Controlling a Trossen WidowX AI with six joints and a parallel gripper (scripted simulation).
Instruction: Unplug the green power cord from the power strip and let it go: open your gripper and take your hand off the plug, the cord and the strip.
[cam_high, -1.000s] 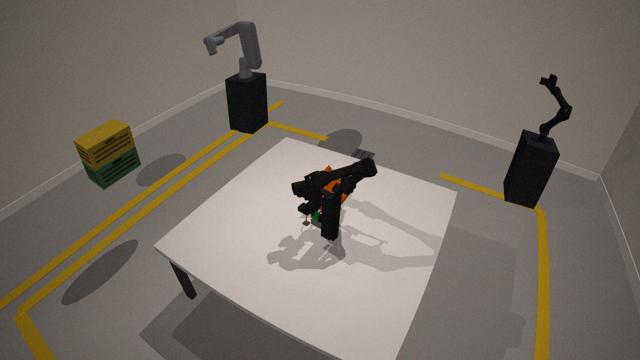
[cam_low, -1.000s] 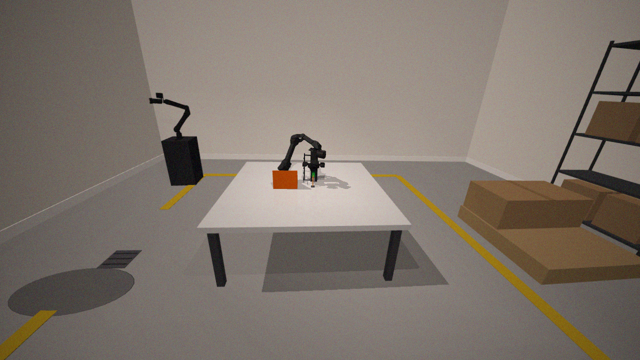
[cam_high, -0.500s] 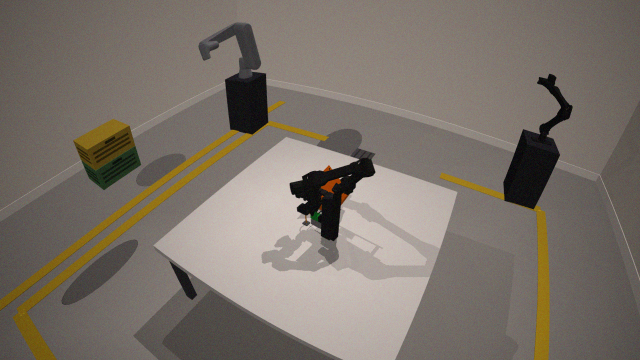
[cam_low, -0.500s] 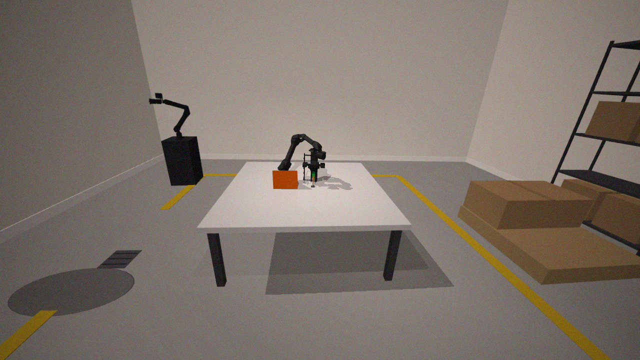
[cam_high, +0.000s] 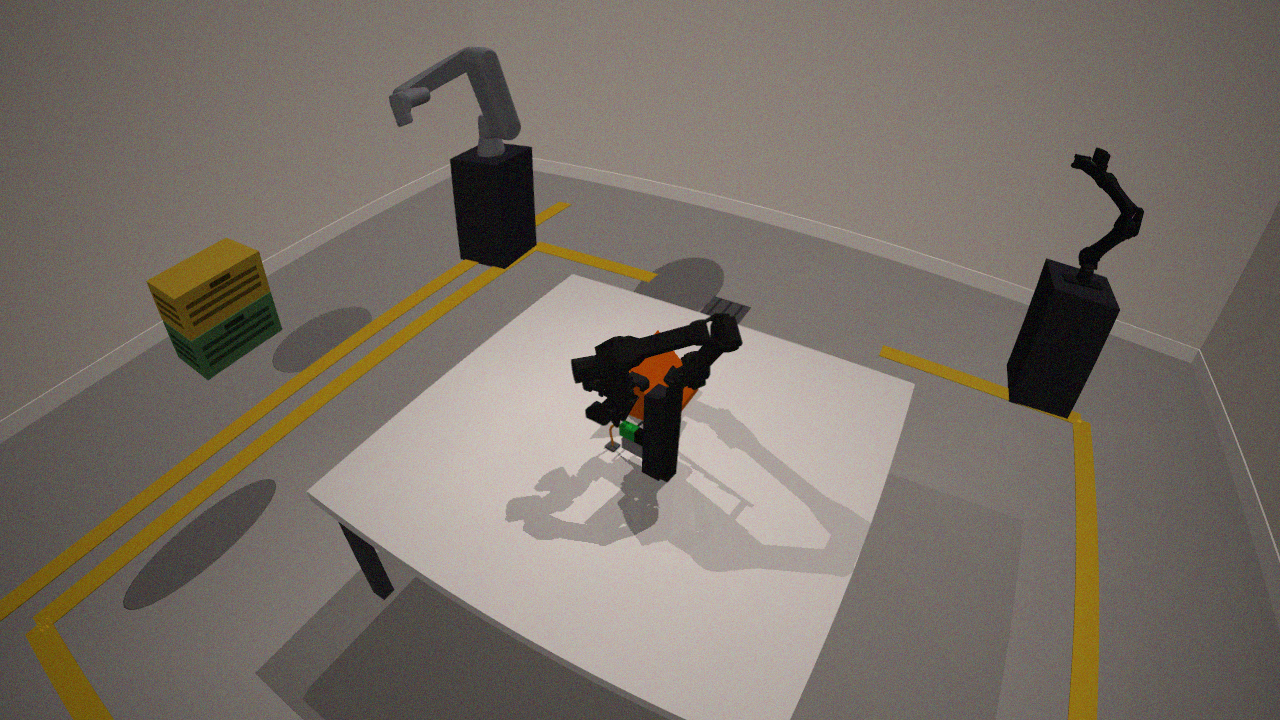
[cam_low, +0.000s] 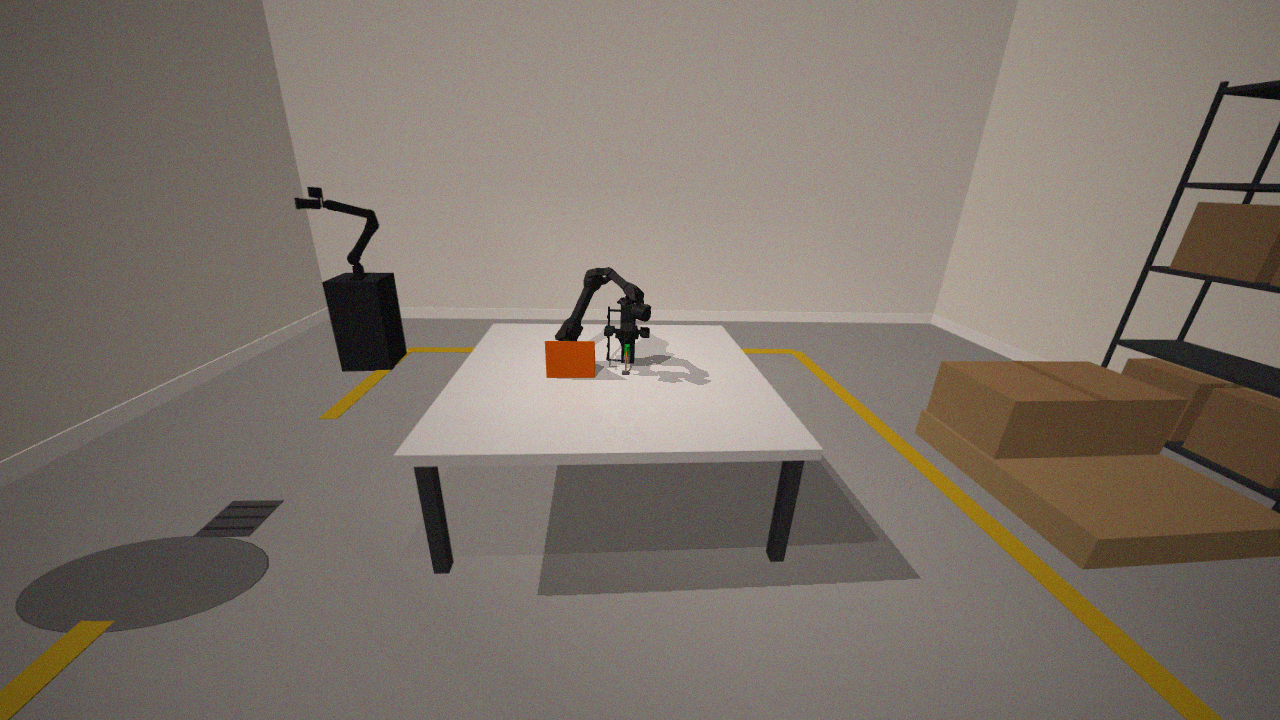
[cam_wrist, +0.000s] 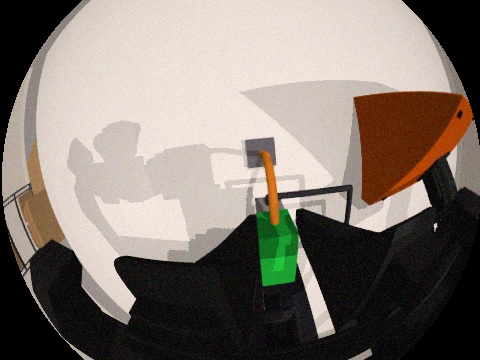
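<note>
My gripper tip is now 5 cm to the right of the green plug and 1 cm short of it.
</note>
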